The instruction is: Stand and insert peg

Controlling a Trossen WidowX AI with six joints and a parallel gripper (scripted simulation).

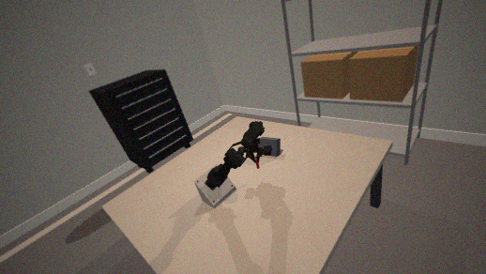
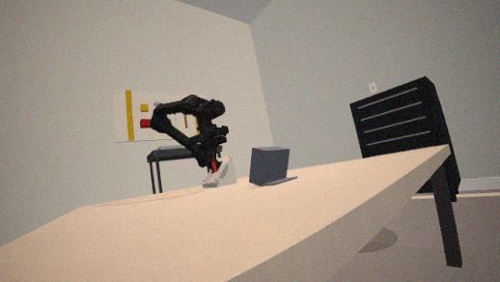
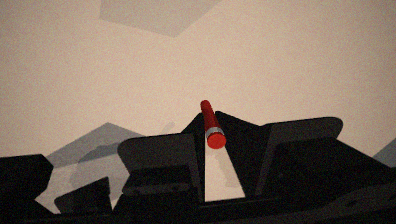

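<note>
The grey sloped panel lies 23 cm ahead of my gripper tip, 7 cm to the left of it and 5 cm below it. Also, from my gripper tip: red peg (2 cm above).
</note>
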